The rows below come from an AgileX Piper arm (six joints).
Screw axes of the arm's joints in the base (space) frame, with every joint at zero. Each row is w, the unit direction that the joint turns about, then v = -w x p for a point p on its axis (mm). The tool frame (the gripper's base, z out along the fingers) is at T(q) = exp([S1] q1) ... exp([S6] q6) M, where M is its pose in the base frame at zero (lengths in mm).
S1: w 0 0 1 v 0 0 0
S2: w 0 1 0 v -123 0 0
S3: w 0 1 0 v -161.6 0 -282.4
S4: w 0.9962 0 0.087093 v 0 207.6 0
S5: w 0 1 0 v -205.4 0 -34.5
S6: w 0.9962 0 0.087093 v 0 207.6 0
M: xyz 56.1 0 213.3 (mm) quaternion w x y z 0.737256 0 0.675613 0
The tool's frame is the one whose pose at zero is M.
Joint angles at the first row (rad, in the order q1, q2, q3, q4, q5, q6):
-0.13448 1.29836 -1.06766 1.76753 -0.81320 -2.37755
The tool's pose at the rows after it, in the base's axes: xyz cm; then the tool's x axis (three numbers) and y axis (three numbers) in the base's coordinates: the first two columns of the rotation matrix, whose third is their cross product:
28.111, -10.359, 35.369, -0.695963, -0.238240, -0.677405, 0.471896, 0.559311, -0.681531
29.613, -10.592, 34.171, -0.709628, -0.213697, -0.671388, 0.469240, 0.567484, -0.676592
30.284, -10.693, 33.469, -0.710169, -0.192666, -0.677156, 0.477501, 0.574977, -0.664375
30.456, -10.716, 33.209, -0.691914, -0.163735, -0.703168, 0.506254, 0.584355, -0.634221
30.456, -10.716, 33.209, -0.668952, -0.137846, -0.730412, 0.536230, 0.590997, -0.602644
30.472, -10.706, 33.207, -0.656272, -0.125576, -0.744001, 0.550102, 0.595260, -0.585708
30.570, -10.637, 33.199, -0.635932, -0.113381, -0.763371, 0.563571, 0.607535, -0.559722
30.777, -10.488, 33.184, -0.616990, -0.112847, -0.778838, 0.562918, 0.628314, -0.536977
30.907, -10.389, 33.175, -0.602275, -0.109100, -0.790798, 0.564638, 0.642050, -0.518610
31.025, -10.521, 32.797, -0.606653, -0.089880, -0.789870, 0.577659, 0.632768, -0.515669
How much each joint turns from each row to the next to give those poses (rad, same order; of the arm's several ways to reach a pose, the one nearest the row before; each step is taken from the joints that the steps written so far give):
-0.00001 0.08003 -0.02168 -0.00001 -0.00262 0.03370
0.00001 0.06304 -0.02255 0.00002 -0.00490 0.03229
0.00000 0.02969 -0.00724 0.00000 -0.00164 0.03175
0.00001 0.00825 0.00000 0.00001 -0.00001 0.04858
0.00000 0.00000 0.00000 -0.00001 0.00000 0.04405
-0.00002 0.00003 -0.00001 -0.00002 0.00206 0.02227
0.00003 -0.00001 0.00002 0.00000 0.01316 0.02977
-0.00001 0.00002 -0.00003 0.00001 0.02810 0.01946
0.00000 -0.00002 0.00003 -0.00002 0.01804 0.01702
-0.00002 0.01207 0.00000 0.00001 -0.01787 0.01750

